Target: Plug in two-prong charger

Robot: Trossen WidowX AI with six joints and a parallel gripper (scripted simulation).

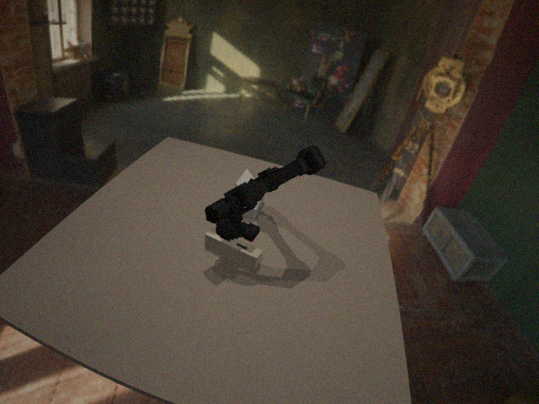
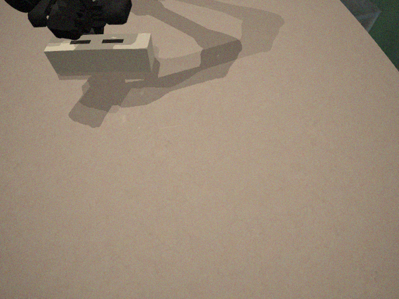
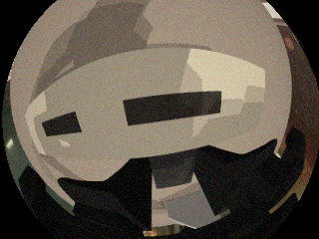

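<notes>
My gripper tip is 2 cm short of the black two-prong charger and 1 cm below it.
</notes>
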